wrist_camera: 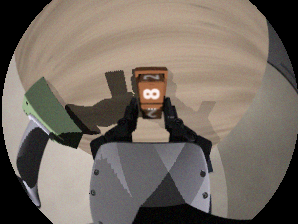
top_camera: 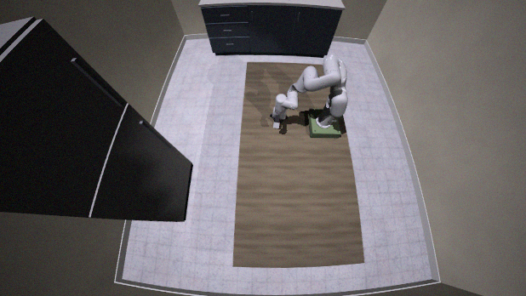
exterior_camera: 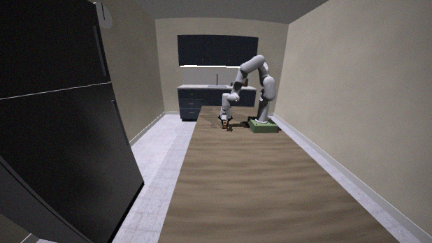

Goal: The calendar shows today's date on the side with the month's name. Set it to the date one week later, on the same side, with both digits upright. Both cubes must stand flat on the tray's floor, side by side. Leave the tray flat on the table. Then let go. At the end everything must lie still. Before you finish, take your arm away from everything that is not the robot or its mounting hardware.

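My gripper is now 2 cm above the calendar cube. From my hand the other things lie so: calendar tray: 3 cm below, 2 cm to the left.
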